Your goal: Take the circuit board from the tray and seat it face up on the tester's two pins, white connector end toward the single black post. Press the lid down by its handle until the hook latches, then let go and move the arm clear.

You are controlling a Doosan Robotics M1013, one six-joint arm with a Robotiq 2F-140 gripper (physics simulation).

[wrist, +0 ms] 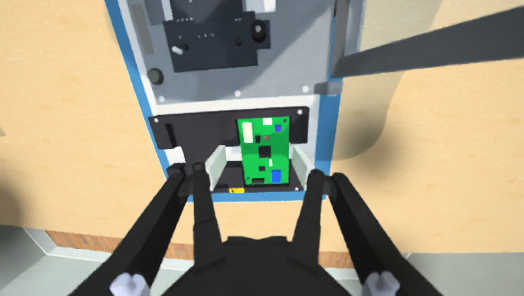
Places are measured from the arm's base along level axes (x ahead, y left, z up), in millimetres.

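Pixels of known places: gripper, between the fingertips: point(259, 154).
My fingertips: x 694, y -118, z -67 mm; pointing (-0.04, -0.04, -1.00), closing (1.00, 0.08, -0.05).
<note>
Ahead of a thing's pixels: the offset from my fingertips to its middle. "*": to the spot under its first point. Level surfaces: height alone.
The green circuit board @(dx +9, dy -4, dz -8 mm) point(265, 162) lies face up at the right of the black tray @(* dx -97, dy +19, dz -13 mm) point(195, 132), its white connector at the upper left, toward the tester. My gripper point(259, 154) is open, its two pale finger pads on either side of the board, with a wider gap on the left than on the right. Nothing is held. The tester @(* dx -56, dy +85, dz +29 mm) point(210, 85) is above the tray in the view, with a dark plate @(* dx -47, dy +108, dz +38 mm) point(215, 59) that carries a pale pin and a black round post @(dx -9, dy +129, dz +50 mm) point(258, 31). The handle and the hook cannot be made out clearly.
A long dark bar @(dx +73, dy +108, dz +135 mm) point(430, 45) reaches from the tester's right side to the view's right edge. A blue frame point(327, 135) surrounds tester and tray. A dark round knob @(* dx -110, dy +89, dz +34 mm) point(155, 76) stands at the tester's lower left. The wooden table @(dz -31 mm) point(440, 195) ends at the lower part of the view.
</note>
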